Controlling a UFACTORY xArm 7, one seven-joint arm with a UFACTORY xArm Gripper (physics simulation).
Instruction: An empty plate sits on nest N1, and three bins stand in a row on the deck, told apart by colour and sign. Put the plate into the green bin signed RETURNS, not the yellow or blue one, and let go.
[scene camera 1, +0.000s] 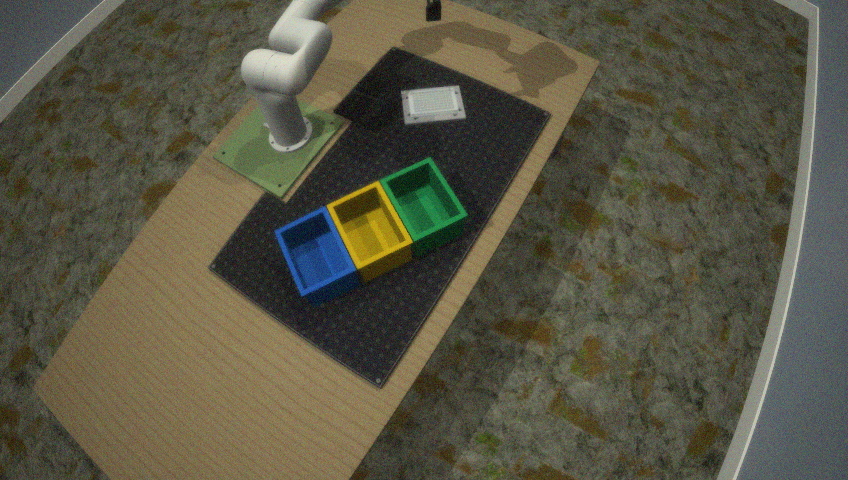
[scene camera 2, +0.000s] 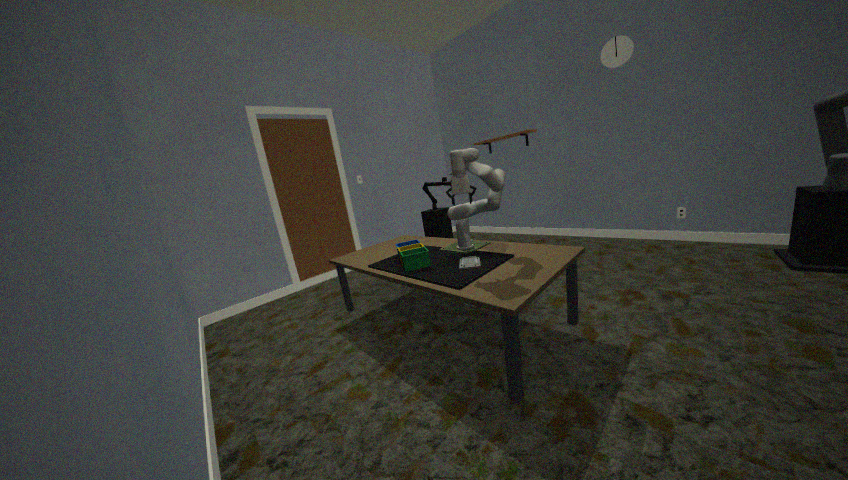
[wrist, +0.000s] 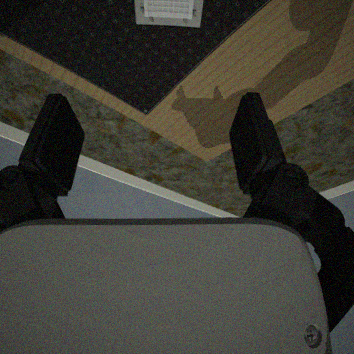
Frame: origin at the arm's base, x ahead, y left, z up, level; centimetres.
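Seen in the pictures: gripper, fingertip midpoint: (scene camera 1: 430, 8) (scene camera 2: 462, 204) (wrist: 154, 111); arm's base, link origin: (scene camera 1: 291, 134) (scene camera 2: 465, 247).
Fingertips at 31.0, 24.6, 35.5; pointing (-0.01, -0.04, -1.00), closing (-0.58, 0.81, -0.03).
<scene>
Offsets run from my fingertips to a thing's top centre, as dx, dy, dz. "*": to the spot under its first point. Level surfaces: height alone.
The white empty plate {+0.2, -0.2, -32.7} (scene camera 1: 435, 101) (scene camera 2: 470, 261) (wrist: 167, 7) lies flat on the pale nest {+0.2, -0.2, -33.1} (scene camera 1: 434, 119) (wrist: 167, 23). The green bin (scene camera 1: 440, 238) (scene camera 2: 414, 259) is at the end of the row nearest the nest and looks empty. The yellow bin (scene camera 1: 386, 263) is in the middle and the blue bin {* +4.6, -58.2, -30.5} (scene camera 1: 330, 290) at the far end. Their signs cannot be read. My gripper (scene camera 2: 462, 199) (wrist: 154, 111) is open and empty, high above the table. In the wrist view the plate shows beyond the fingers at the top edge, partly cut off.
The black deck mat {dz -35.3} (scene camera 1: 487, 136) (wrist: 100, 60) lies on the wooden table {dz -36.6} (scene camera 1: 178, 356) (scene camera 2: 550, 261). The white arm (scene camera 1: 285, 113) (scene camera 2: 493, 184) stands on a green base plate (scene camera 1: 238, 160). Arm shadows fall on the table past the nest.
</scene>
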